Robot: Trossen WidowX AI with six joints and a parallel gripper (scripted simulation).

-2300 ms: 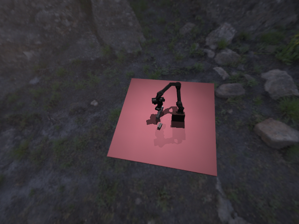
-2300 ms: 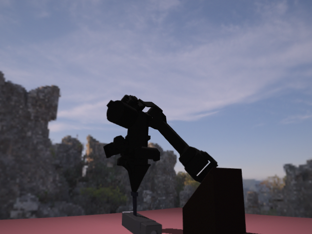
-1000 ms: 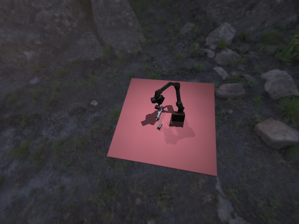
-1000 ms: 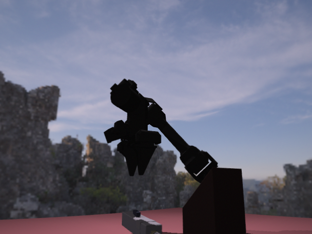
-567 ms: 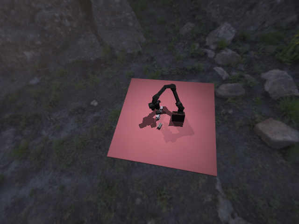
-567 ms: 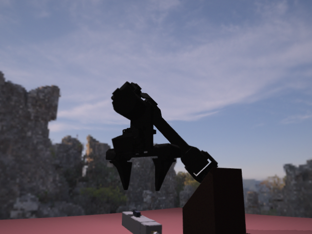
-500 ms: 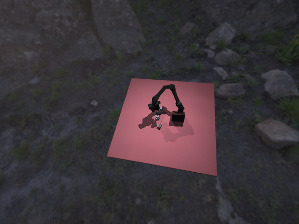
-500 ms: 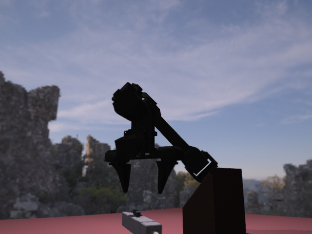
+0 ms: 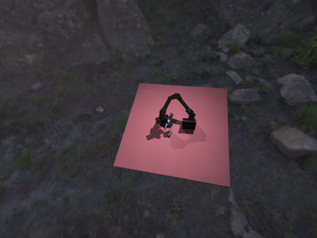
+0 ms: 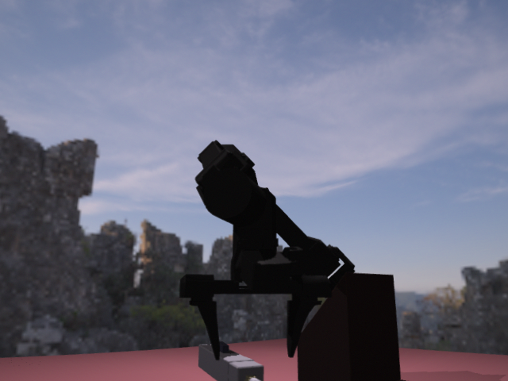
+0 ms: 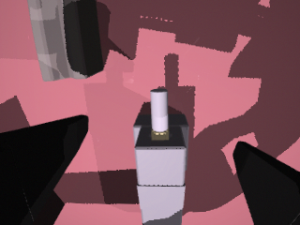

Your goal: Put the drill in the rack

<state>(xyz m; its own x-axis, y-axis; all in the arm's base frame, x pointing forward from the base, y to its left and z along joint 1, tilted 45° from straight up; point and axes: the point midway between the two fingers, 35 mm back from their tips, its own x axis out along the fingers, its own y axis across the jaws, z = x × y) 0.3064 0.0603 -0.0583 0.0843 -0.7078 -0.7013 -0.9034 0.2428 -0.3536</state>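
Now: gripper tip 4 cm to the left of the drill, 3 cm above it and 1 cm past it. From my gripper tip the other things lie so: small dark key 13 cm to the right, 3 cm below, 3 cm behind; then grey block 10 cm to the right, 3 cm below, 3 cm behind; then dark rack 8 cm to the left, 6 cm below, 6 cm behind.
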